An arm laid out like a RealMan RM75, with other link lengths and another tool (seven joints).
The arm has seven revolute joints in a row. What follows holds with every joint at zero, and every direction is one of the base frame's. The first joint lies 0.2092 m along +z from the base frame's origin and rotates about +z. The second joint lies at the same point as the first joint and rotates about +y. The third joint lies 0.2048 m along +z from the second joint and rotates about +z. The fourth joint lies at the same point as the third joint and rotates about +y. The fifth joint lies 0.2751 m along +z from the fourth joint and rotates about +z. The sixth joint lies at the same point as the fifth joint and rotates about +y. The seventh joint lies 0.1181 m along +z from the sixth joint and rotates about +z. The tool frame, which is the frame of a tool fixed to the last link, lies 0.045 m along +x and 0.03 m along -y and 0.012 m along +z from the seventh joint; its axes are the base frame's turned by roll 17.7, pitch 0 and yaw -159.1 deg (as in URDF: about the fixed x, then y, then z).
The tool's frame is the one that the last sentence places.
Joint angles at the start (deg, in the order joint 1, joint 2, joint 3, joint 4, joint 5, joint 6, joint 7):
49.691, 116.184, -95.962, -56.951, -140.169, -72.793, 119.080
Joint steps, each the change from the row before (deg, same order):
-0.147, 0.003, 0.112, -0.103, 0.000, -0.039, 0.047
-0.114, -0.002, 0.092, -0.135, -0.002, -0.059, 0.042
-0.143, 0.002, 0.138, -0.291, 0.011, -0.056, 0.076
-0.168, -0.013, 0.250, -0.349, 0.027, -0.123, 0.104
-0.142, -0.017, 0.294, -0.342, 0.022, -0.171, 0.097
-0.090, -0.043, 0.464, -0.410, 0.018, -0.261, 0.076
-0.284, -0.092, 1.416, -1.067, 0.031, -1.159, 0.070
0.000, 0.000, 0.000, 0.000, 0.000, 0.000, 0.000
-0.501, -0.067, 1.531, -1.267, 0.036, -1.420, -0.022
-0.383, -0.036, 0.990, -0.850, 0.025, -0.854, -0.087
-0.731, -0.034, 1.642, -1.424, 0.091, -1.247, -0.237
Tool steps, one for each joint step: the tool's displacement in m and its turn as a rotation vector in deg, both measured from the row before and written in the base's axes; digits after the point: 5 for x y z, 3 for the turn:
0.00060, -0.00017, 0.00043, 0.076, 0.111, -0.164
0.00020, -0.00013, 0.00045, 0.059, 0.095, -0.099
-0.00049, -0.00005, 0.00071, 0.128, 0.210, -0.041
-0.00049, 0.00001, 0.00121, 0.175, 0.287, -0.125
-0.00056, 0.00007, 0.00139, 0.166, 0.282, -0.139
-0.00112, 0.00046, 0.00221, 0.227, 0.356, -0.123
-0.00192, 0.00052, 0.00643, 0.297, 0.815, -0.560
0.00000, 0.00000, 0.00000, 0.000, 0.000, 0.000
-0.00102, -0.00020, 0.00708, 0.173, 0.837, -0.671
-0.00040, -0.00011, 0.00470, 0.147, 0.561, -0.362
-0.00017, -0.00016, 0.00778, 0.333, 1.029, -0.520

